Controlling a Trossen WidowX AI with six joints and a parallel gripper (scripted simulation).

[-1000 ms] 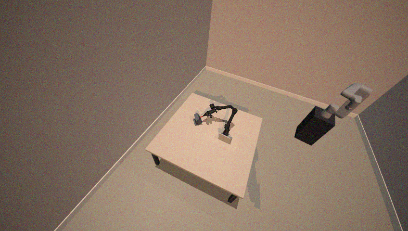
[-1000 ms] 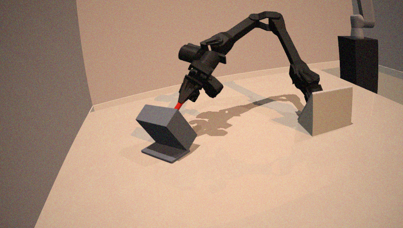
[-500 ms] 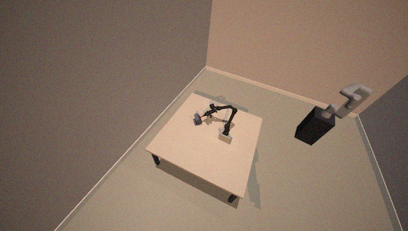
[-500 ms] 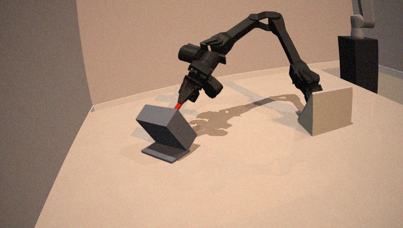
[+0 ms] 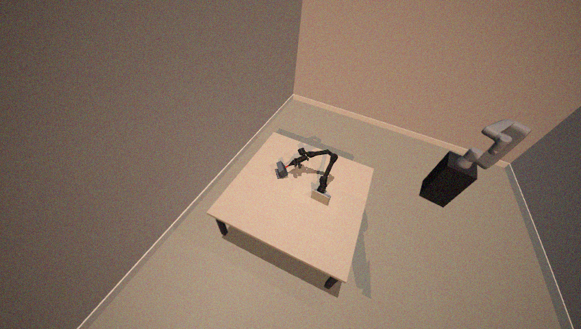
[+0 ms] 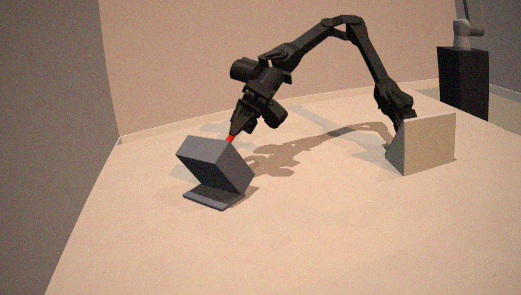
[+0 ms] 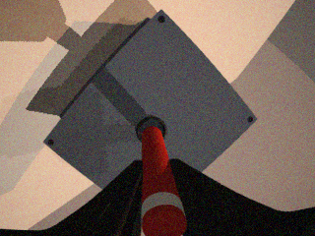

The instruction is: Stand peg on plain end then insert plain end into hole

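Right now my gripper tip is 4 cm short of the grey sloped panel, 5 cm to the right of it and 4 cm above it. From my gripper tip the other things lie so: red peg (1 cm behind, 1 cm to the right, 1 cm above); then panel foot plate (6 cm ahead, 7 cm to the left, 10 cm below).
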